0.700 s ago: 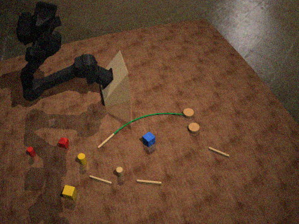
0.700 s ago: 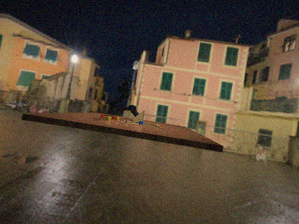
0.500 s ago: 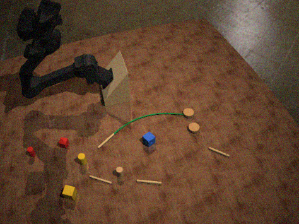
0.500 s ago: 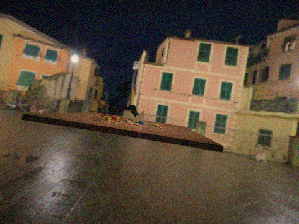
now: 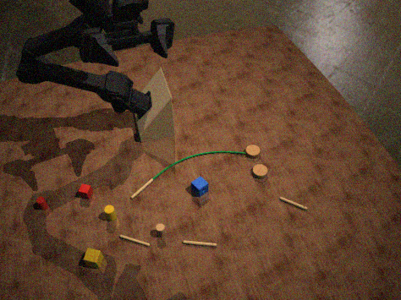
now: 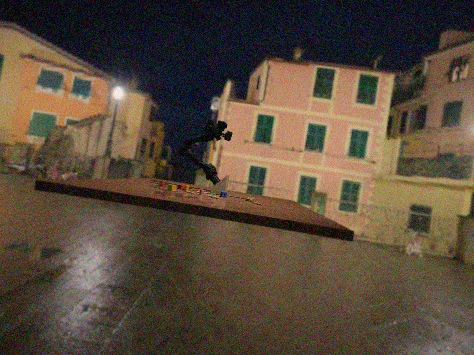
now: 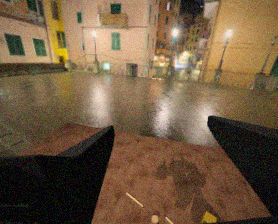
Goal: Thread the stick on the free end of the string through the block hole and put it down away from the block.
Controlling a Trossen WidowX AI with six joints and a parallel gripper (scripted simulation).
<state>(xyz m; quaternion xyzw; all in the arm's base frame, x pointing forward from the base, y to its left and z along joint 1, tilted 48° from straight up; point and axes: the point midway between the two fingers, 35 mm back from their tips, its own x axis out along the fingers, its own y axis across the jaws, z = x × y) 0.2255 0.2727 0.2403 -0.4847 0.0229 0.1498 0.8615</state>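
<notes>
Now: gripper tip 39 cm above the blue cube, 9 cm to the right of it and 1 cm past it. The rest, counted from my gripper tip: wooden peg: 39 cm below, 10 cm ahead, 2 cm to the right; then yellow cylinder: 39 cm below, 14 cm to the right, 3 cm ahead; then thin wooden stick: 40 cm below, 5 cm behind, 4 cm to the right.
</notes>
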